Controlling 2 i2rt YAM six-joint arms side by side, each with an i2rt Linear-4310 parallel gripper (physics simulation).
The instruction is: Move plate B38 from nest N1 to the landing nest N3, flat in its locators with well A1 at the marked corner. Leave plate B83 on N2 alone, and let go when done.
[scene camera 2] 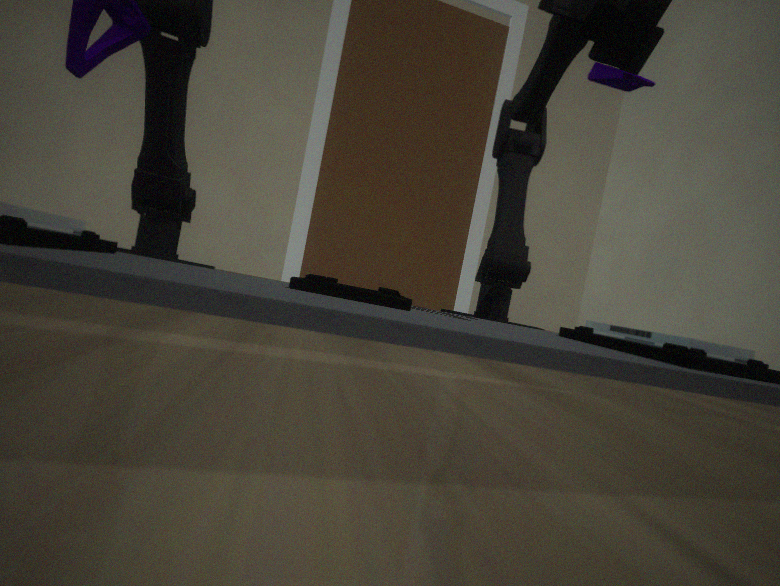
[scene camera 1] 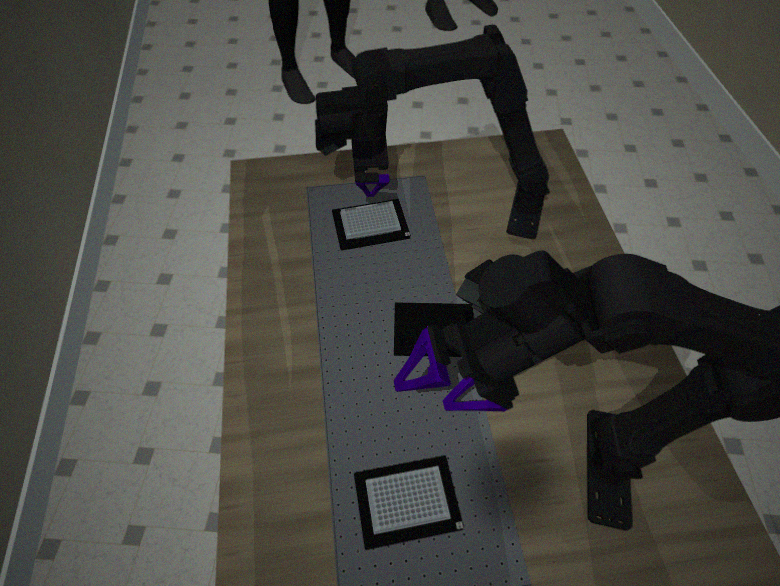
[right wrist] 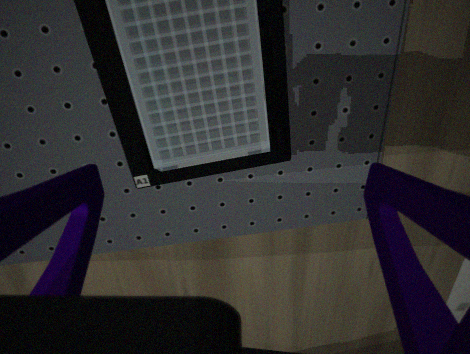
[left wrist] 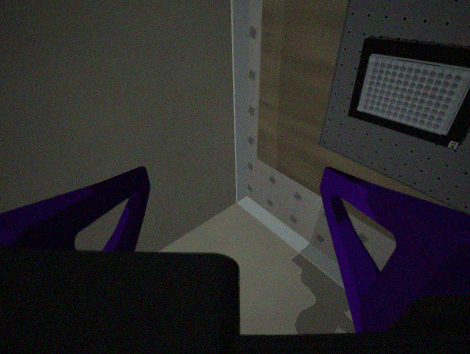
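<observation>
Plate B38 sits flat in its black nest N1 at the front of scene camera 1. Plate B83 sits in nest N2 at the back. Their labels are not readable. Landing nest N3 lies between them, partly hidden by the left arm; no plate shows on it. My left gripper is open and empty, above the board near N3. My right gripper is open and empty, above the board's far end, behind B83.
A grey perforated board on the wooden table carries the nests. An A1 tag marks a corner of N2. Both arm bases stand on the right side of the table in scene camera 1. Dark legs stand behind the table.
</observation>
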